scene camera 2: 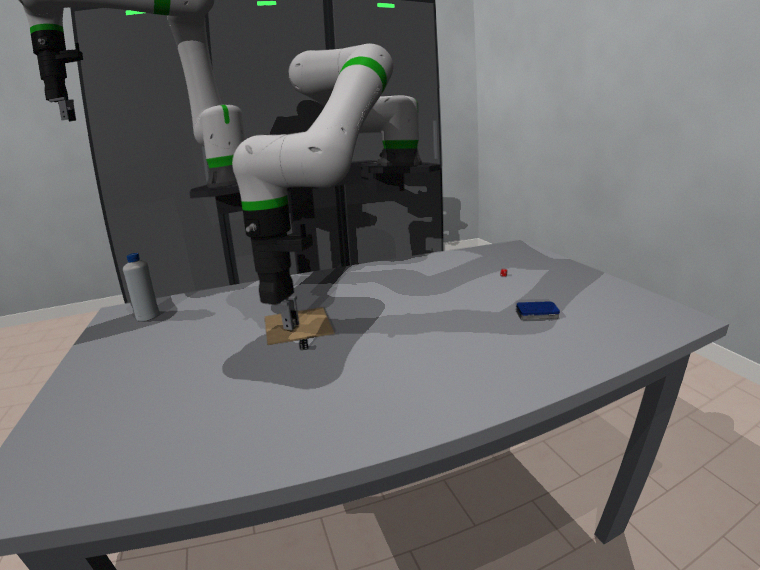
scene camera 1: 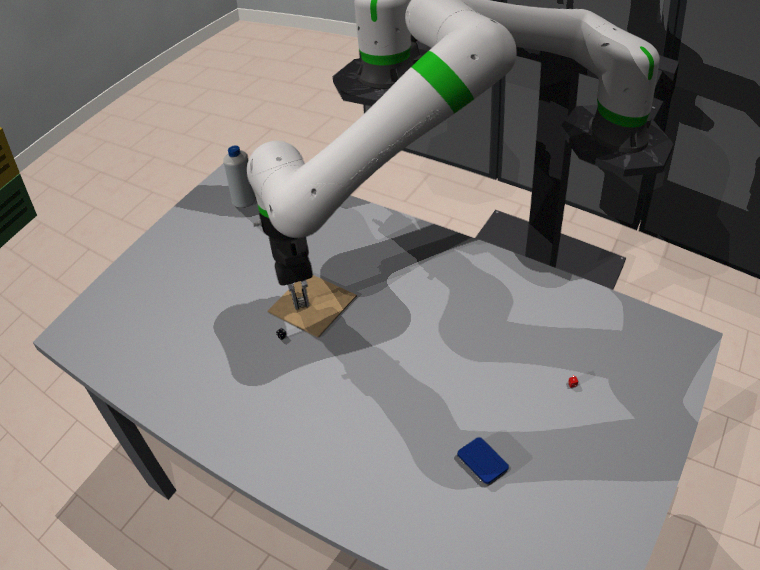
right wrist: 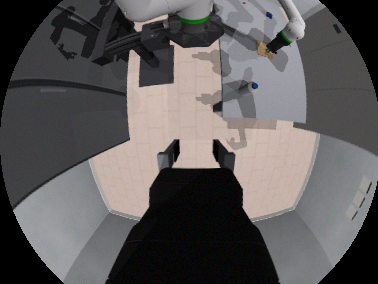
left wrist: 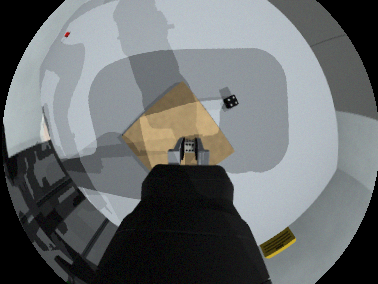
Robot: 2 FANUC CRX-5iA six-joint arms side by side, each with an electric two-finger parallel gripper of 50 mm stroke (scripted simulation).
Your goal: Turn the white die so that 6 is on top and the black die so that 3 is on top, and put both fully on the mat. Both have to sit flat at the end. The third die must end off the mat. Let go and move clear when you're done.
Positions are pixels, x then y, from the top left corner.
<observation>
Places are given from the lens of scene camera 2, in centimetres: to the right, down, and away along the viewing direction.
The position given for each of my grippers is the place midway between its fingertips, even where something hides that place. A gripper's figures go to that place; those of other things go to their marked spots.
my left gripper [scene camera 2: 291, 326]: -19, 9, 86
my right gripper [scene camera 2: 69, 120]: -94, -50, 99
tan mat [scene camera 2: 314, 322]: -14, 8, 89
grey bottle [scene camera 2: 136, 271]: -60, -3, 90
The marked spots on the tan mat and the grey bottle are 47 cm apart.
</observation>
